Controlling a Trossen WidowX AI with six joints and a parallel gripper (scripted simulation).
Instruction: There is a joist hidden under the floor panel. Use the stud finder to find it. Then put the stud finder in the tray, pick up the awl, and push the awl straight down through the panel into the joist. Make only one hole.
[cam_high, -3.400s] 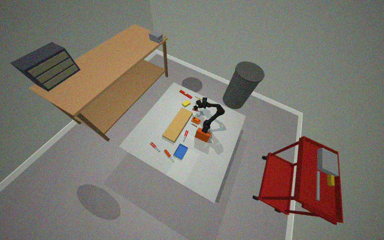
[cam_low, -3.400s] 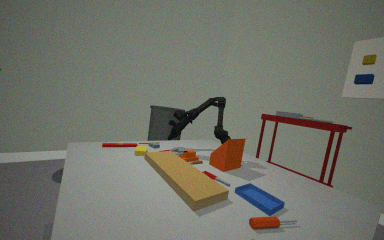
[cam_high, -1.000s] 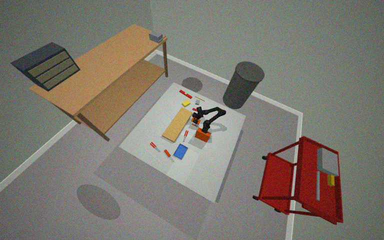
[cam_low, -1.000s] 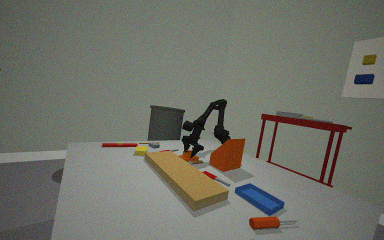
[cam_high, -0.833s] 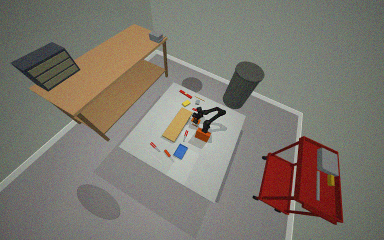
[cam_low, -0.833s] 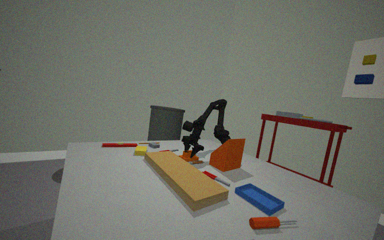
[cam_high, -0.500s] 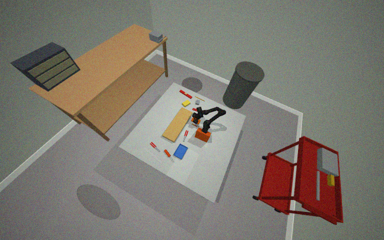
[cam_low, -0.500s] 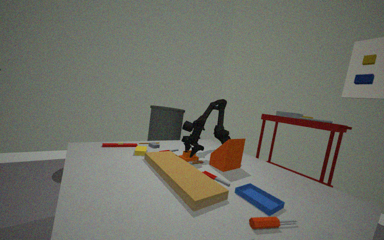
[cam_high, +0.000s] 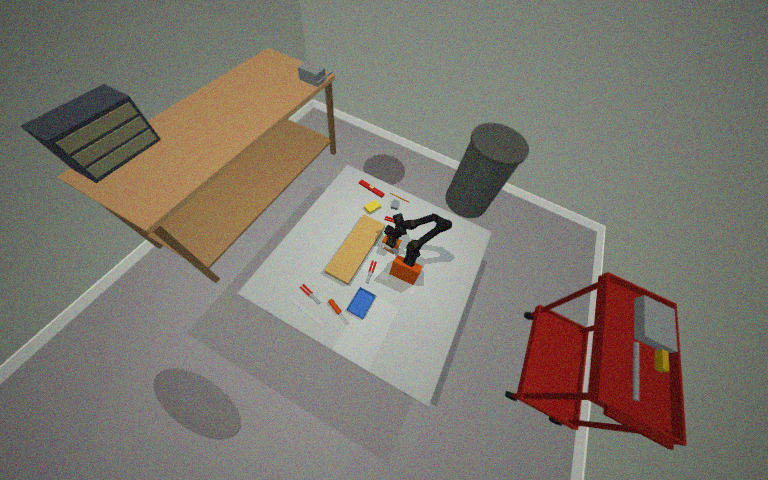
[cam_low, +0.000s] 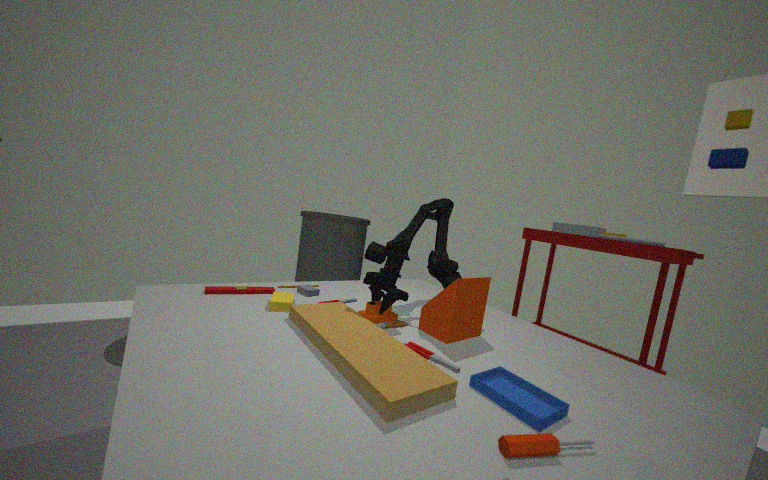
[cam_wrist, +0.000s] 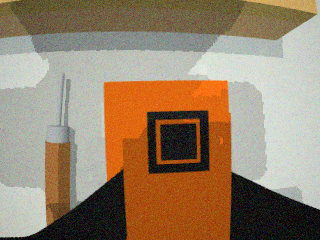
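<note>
Now: gripper tip 70 mm to the right of the awl and 20 mm above it. Round my gripper tip: orange stud finder (20 mm above, 10 mm ahead); yellow block (270 mm ahead, 170 mm to the right, 10 mm below); grey block (300 mm to the right, 150 mm ahead, 10 mm below).
</note>
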